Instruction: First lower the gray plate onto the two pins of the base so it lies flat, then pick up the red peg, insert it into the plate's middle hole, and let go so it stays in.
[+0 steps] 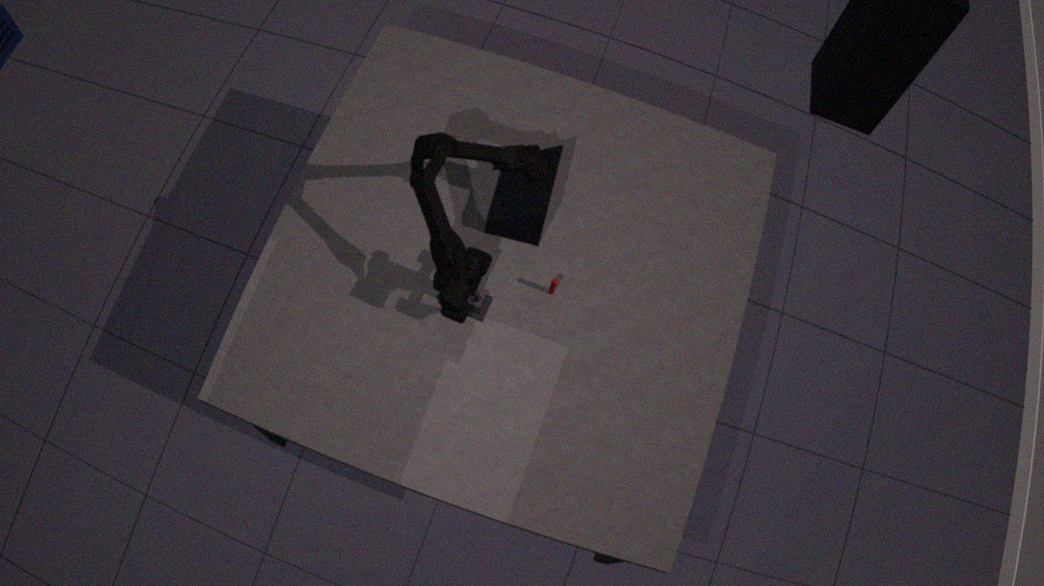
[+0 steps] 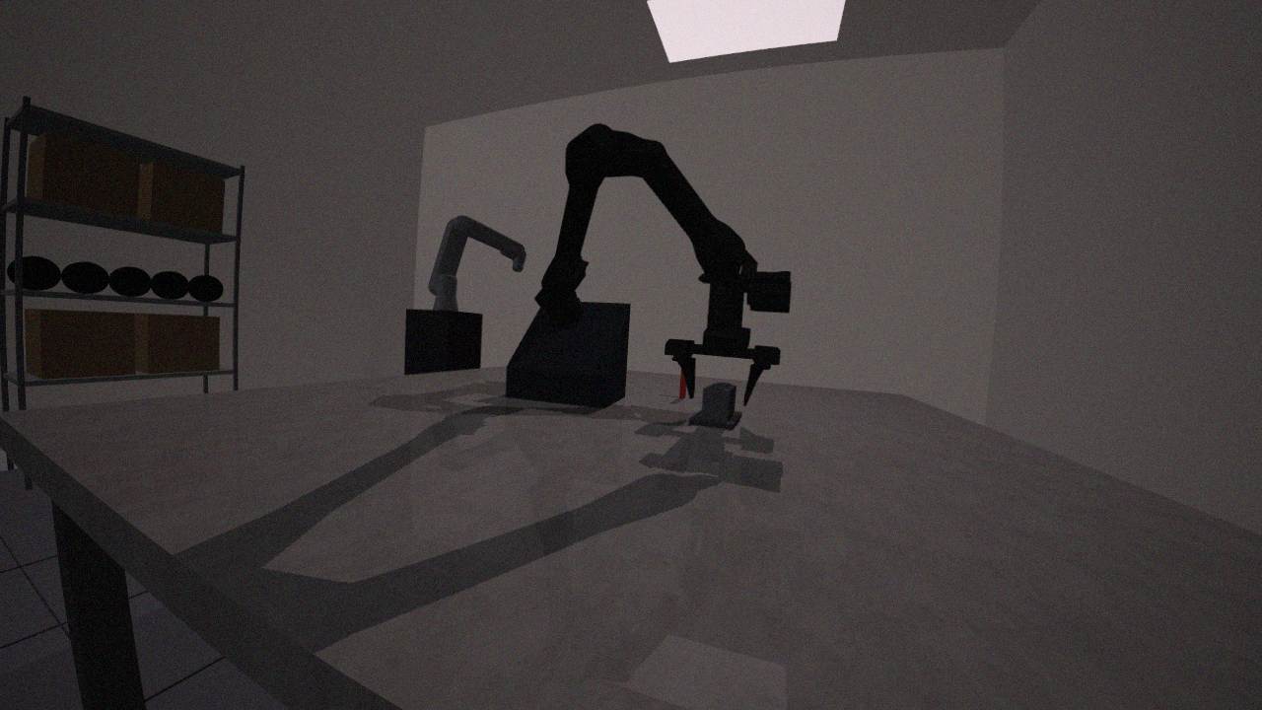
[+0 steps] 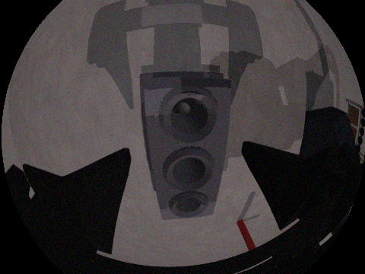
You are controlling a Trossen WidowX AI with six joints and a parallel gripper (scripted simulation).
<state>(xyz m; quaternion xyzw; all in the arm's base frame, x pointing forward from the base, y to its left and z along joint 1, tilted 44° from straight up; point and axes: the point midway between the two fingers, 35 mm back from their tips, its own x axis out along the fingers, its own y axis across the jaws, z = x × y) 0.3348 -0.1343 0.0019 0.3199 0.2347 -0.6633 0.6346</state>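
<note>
Now: gripper tip 1 cm below the gray plate. Round my gripper tip: dark base (2 cm below); then red peg (9 cm behind, 21 cm to the left, 1 cm above).
</note>
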